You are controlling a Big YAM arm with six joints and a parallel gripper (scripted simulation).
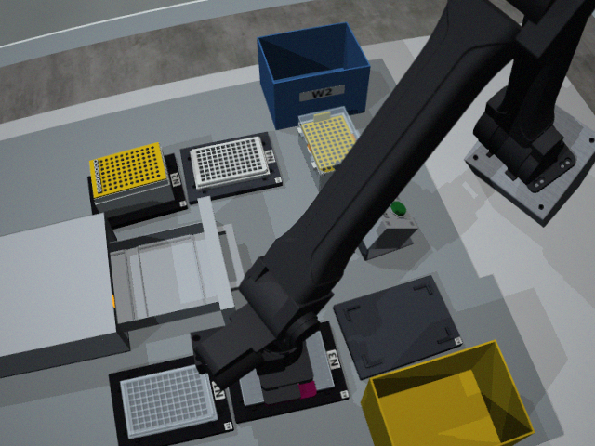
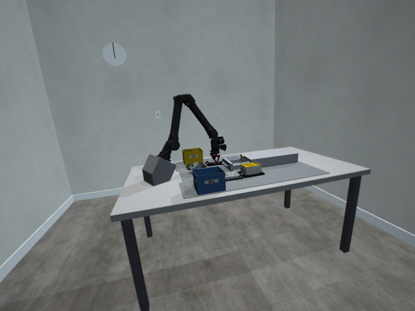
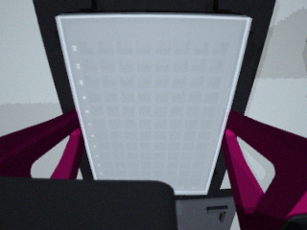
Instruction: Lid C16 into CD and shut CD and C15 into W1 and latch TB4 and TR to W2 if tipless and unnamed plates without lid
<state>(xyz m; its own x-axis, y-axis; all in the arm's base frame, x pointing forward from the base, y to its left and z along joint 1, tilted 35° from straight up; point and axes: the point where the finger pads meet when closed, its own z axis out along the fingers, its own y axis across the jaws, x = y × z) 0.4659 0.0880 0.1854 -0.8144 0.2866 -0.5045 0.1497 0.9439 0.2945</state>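
The nest N3 lies 20 mm below my hand. From my hand the other things lie so: nest n1: 170 mm ahead, 20 mm to the right, 20 mm below; then plate lid: right at my hand; then black plate: right at my hand.
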